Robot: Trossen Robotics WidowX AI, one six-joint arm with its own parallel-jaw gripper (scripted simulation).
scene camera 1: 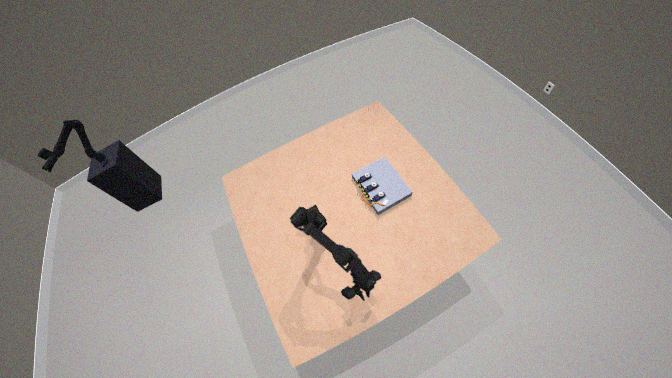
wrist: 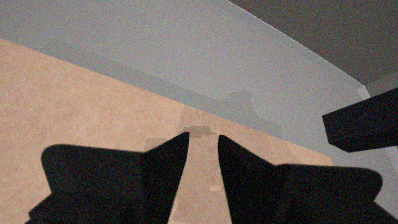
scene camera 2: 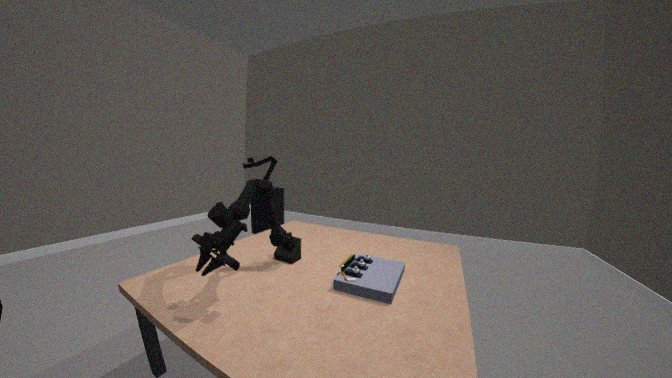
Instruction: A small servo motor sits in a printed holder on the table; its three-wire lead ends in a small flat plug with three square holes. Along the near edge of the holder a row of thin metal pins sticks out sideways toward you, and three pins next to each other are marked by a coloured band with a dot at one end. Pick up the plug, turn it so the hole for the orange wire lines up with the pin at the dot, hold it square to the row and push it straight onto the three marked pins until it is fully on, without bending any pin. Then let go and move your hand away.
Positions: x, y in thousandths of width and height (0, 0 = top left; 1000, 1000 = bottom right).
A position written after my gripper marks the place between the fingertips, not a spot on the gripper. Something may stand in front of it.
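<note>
There's a grey printed holder here, at (scene camera 2: 566, 745) and (scene camera 1: 581, 483). And I can see my gripper too, at (scene camera 2: 297, 724) and also (wrist: 511, 618).
</note>
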